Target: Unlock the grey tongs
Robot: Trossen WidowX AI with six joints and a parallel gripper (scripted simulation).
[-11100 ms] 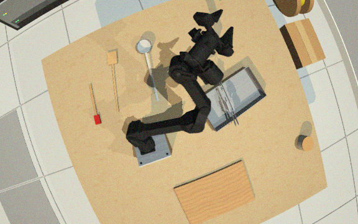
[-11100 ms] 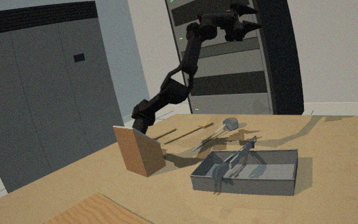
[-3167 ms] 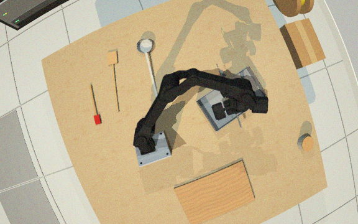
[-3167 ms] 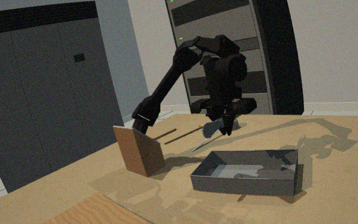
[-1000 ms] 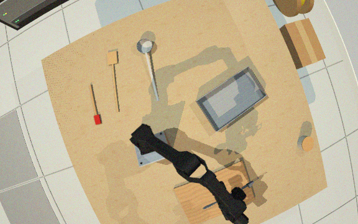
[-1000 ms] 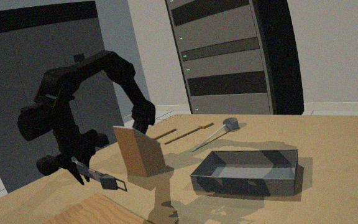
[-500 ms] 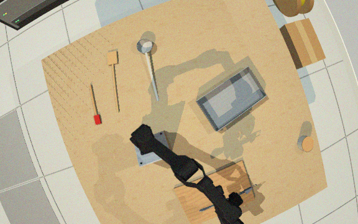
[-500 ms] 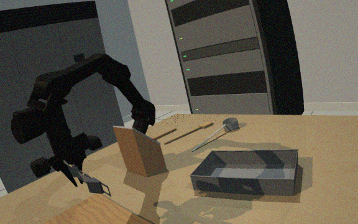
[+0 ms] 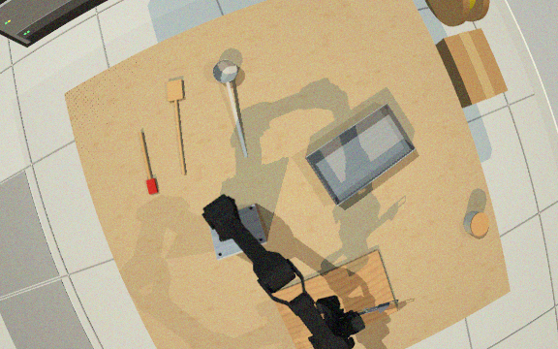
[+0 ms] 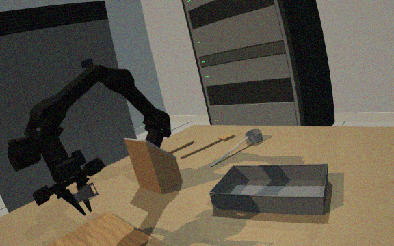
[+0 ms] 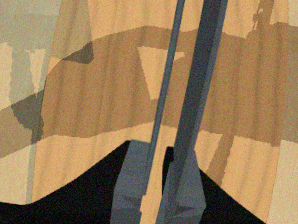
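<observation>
My gripper tip is now 120 mm above the wooden board, 10 mm to the left of it and 10 mm past it. From my gripper tip the other things lie so: cork-lidded jar: 540 mm ahead, 100 mm below, 60 mm to the left; grey roasting tin: 420 mm to the left, 210 mm ahead, 100 mm below; red-tipped stick: 580 mm to the left, 430 mm behind, 120 mm below.
</observation>
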